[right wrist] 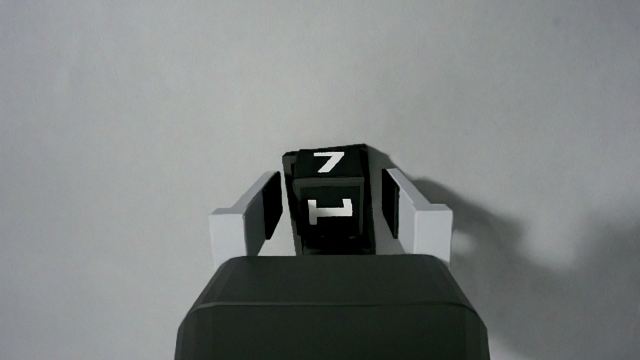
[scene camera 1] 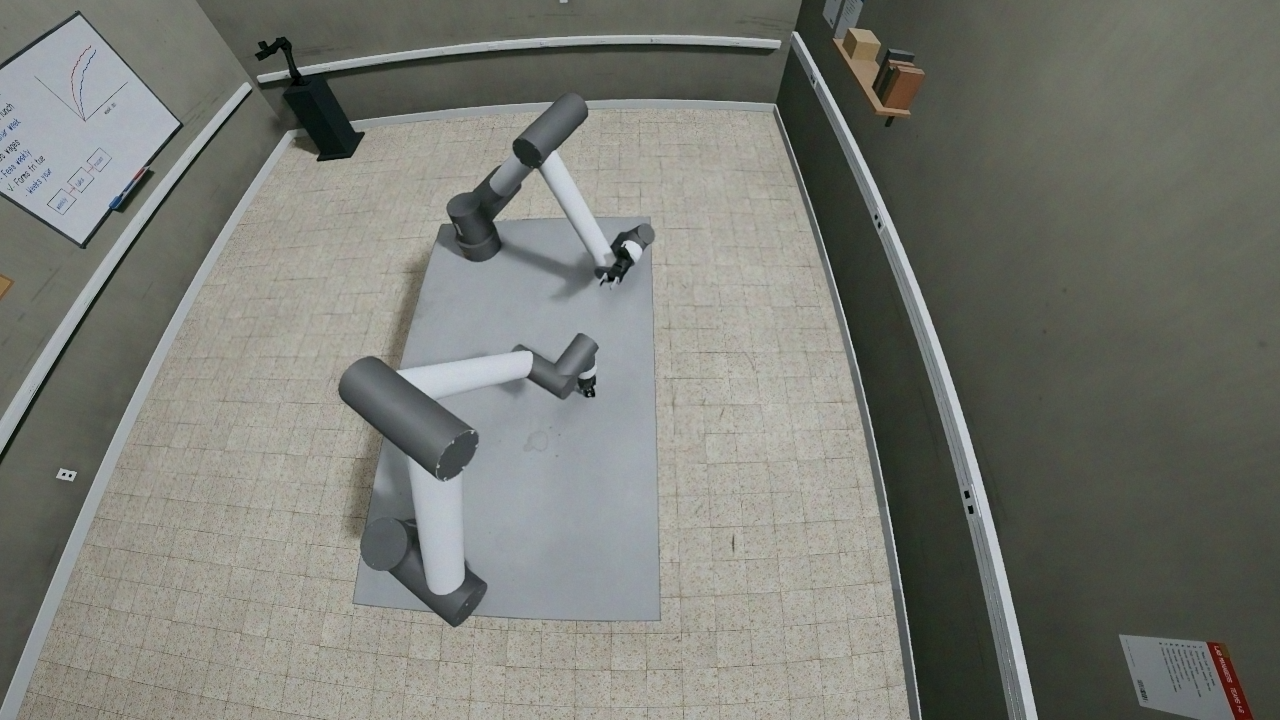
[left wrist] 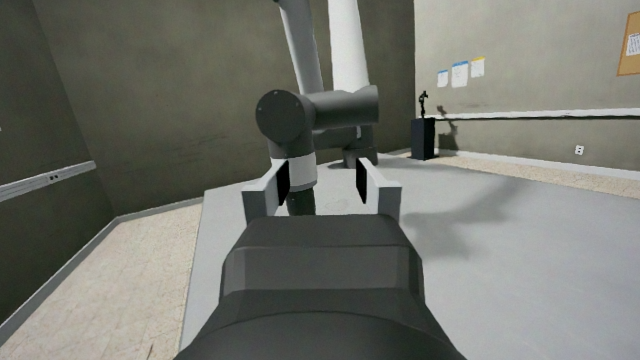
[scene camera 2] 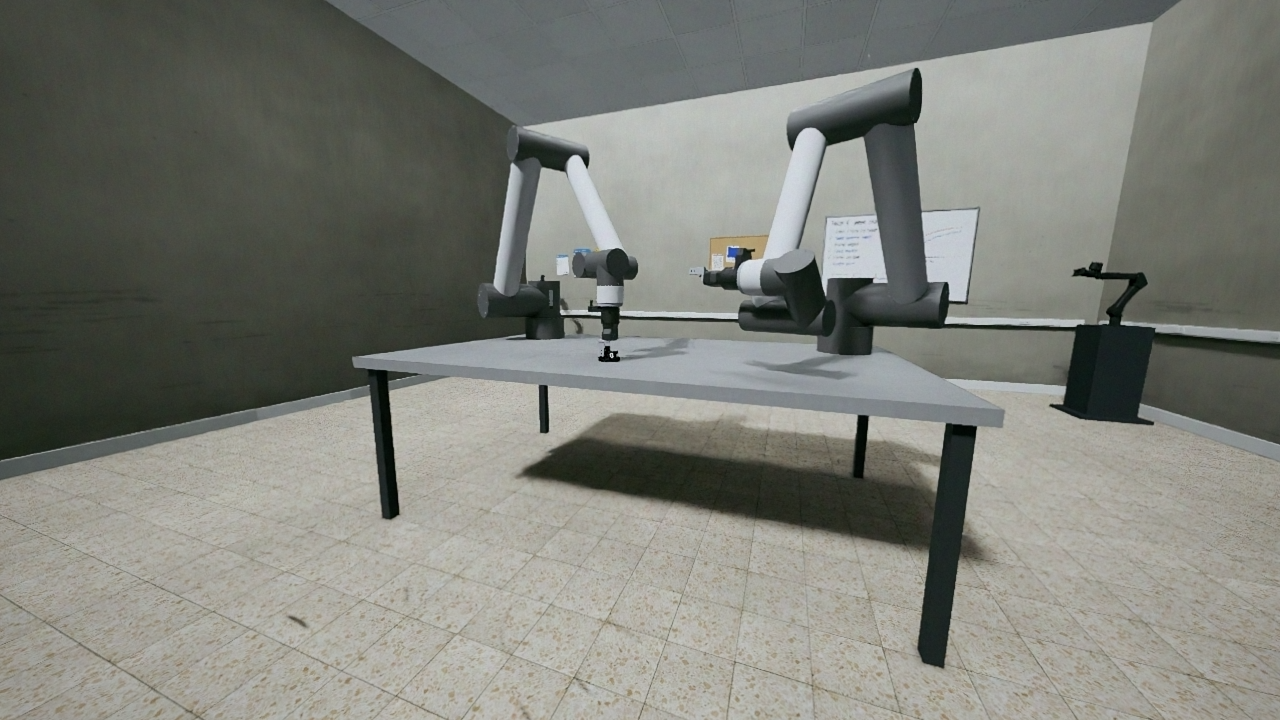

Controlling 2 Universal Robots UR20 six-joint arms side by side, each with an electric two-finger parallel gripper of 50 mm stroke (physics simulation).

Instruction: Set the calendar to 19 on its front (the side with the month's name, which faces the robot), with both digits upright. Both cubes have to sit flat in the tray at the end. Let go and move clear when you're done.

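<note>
The black calendar point(right wrist: 291, 175) point(scene camera 2: 609, 359) stands on the table beneath my right gripper. In the right wrist view a black cube face point(right wrist: 330, 192) shows a white 1 lying sideways, and an adjoining dark face point(right wrist: 305, 165) above it shows a white 7. The nearer part of the calendar is dark and partly hidden by the gripper body; the month's name and the front digits cannot be read. My right gripper point(right wrist: 331, 191) point(scene camera 1: 587, 394) point(scene camera 2: 608, 345) is open, its fingers on either side of the calendar, with gaps. My left gripper point(scene camera 1: 609, 282) point(scene camera 2: 694, 271) is open and empty, above the table, away from the calendar.
The grey table point(scene camera 1: 572, 519) point(scene camera 2: 716, 380) carries both arms. In the left wrist view the right arm's wrist point(left wrist: 295, 122) stands beyond the left fingers. In scene camera 1 the left arm's wrist point(scene camera 1: 633, 240) is near the table's upper right corner, above the right arm's wrist point(scene camera 1: 577, 353).
</note>
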